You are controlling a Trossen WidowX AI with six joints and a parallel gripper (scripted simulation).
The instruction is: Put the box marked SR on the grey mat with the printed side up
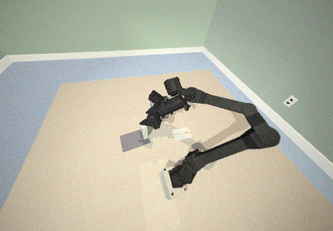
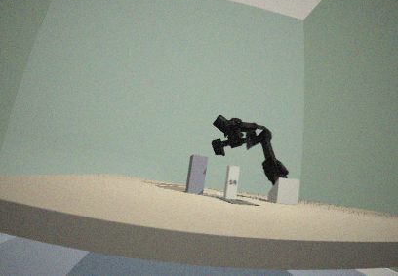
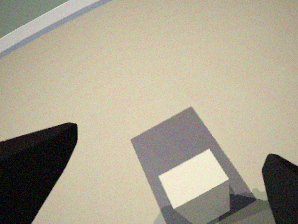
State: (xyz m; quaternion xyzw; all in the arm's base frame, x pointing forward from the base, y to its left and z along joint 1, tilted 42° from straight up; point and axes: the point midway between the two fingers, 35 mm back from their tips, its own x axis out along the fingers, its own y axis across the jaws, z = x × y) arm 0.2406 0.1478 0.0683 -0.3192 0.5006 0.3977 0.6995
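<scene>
My gripper tip is 1 cm to the right of the white box marked SR and 12 cm above it. Round my gripper tip: grey mat (1 cm behind, 6 cm to the left, 18 cm below); then white card (3 cm behind, 21 cm to the right, 18 cm below).
</scene>
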